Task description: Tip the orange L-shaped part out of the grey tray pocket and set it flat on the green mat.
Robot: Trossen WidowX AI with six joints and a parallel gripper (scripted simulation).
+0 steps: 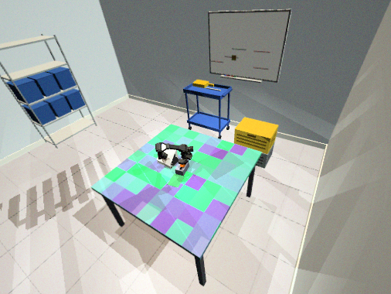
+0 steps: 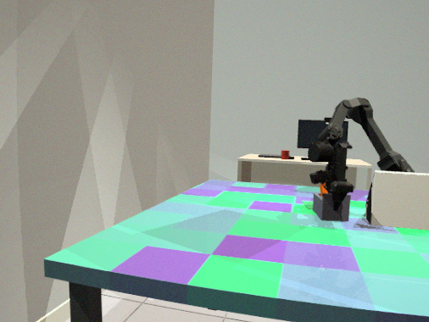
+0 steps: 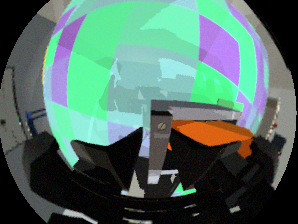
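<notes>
The orange L-shaped part is 1 cm ahead of my gripper tip, 5 cm to the right of it and 1 cm above it. The rest, counted from my gripper tip: green mat (6 cm ahead, 21 cm to the right, 5 cm below).
</notes>
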